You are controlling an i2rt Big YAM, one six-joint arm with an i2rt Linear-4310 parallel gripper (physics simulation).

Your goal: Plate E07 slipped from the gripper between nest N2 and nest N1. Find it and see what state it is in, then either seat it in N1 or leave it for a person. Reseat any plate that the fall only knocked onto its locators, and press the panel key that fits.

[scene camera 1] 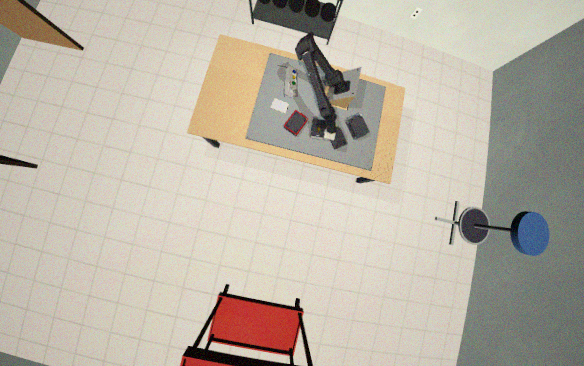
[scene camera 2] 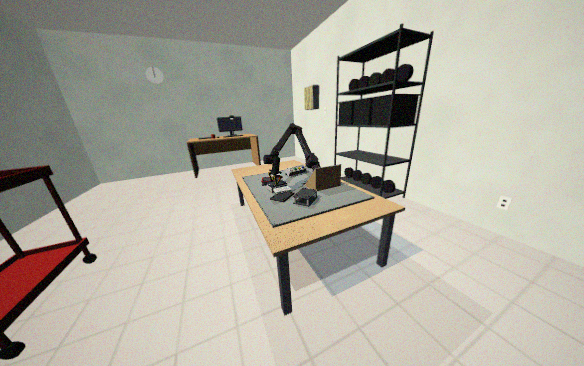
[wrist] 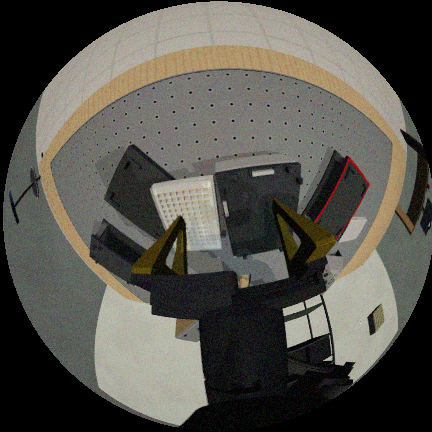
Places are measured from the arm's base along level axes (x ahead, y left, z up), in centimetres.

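Pixels of known places: gripper, fingertip midpoint: [scene camera 1: 324, 132] [scene camera 2: 274, 182] [wrist: 227, 210]; arm's base at its link origin: [scene camera 1: 342, 88] [scene camera 2: 319, 174].
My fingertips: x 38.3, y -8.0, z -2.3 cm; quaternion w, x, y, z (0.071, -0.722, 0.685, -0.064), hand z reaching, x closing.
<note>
Ahead of a thing's pixels: the offset from my fingertips to its top centre. Level surfaces: height alone.
A white many-welled plate {dz -4.2, dx -4.3, dy +5.8 cm} [scene camera 1: 329, 135] [scene camera 2: 282, 190] [wrist: 190, 212] shows between a dark central nest [scene camera 1: 317, 128] [wrist: 255, 200] and a dark low nest {dz -5.8, dx -1.2, dy +12.4 cm} [scene camera 1: 339, 140] [scene camera 2: 281, 197] [wrist: 137, 187]. In the wrist view it overlaps the low nest's edge and its right edge meets the central nest's side. Its label and exact tilt cannot be read. My gripper [scene camera 1: 326, 131] [scene camera 2: 274, 181] [wrist: 227, 210] is open and empty, one finger over the plate's side and the other over the central nest. A red-rimmed nest {dz -3.2, dx -4.8, dy -22.5 cm} [scene camera 1: 296, 123] [wrist: 345, 195] stands beyond the central one. The nest labels are not legible.
Another dark nest {dz -0.9, dx -13.0, dy +27.5 cm} [scene camera 1: 357, 126] [scene camera 2: 305, 196] [wrist: 117, 252] stands on the other side of the low nest. The key panel {dz +0.6, dx -37.4, dy -33.2 cm} [scene camera 1: 291, 82] [scene camera 2: 296, 170] with coloured keys, a white card {dz -6.4, dx -17.1, dy -37.8 cm} [scene camera 1: 279, 105] and an upright brown board [scene camera 2: 327, 177] stand or lie on the grey mat {dz -7.8 cm} [scene camera 1: 265, 127].
</note>
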